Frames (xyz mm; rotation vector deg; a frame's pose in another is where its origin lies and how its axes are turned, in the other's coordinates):
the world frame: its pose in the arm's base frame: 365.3 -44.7 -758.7 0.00 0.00 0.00
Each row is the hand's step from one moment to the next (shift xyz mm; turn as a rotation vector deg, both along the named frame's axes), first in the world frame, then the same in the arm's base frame.
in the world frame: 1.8 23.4 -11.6 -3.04 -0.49 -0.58
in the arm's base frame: 1.8 23.4 -11.6 -3.04 -0.49 -0.58
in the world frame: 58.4 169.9 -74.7 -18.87 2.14 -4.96
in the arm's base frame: 58.4 169.9 -74.7 -18.87 2.14 -4.96
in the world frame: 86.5 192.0 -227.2 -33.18 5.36 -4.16
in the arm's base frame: 86.5 192.0 -227.2 -33.18 5.36 -4.16
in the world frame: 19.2 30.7 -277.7 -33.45 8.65 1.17
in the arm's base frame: 19.2 30.7 -277.7 -33.45 8.65 1.17
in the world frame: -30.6 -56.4 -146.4 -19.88 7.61 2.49
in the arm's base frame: -30.6 -56.4 -146.4 -19.88 7.61 2.49
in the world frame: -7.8 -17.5 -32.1 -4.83 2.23 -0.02
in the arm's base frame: -7.8 -17.5 -32.1 -4.83 2.23 -0.02
